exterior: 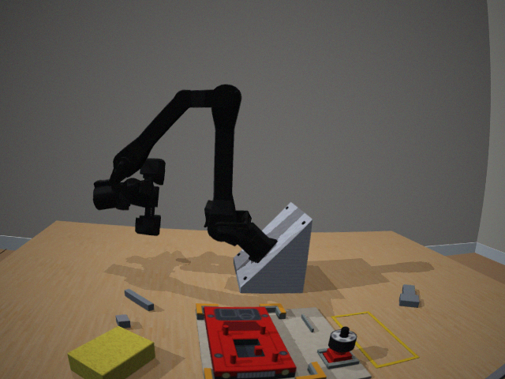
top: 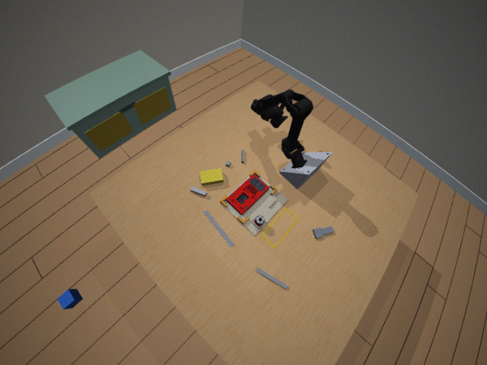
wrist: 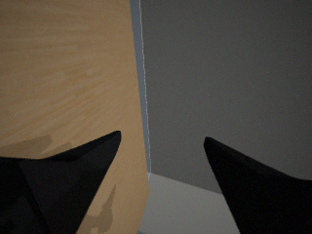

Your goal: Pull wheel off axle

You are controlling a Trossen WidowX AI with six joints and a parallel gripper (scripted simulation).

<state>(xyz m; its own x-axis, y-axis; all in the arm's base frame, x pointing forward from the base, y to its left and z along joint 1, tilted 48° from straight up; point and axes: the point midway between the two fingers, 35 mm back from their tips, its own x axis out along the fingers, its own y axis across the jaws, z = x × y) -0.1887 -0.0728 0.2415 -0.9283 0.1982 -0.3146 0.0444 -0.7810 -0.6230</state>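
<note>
The wheel is 60 cm ahead of my gripper tip, 22 cm to the left of it and 10 cm below it. Also, from my gripper tip: yellow block: 56 cm ahead, 12 cm below, 10 cm to the right.
</note>
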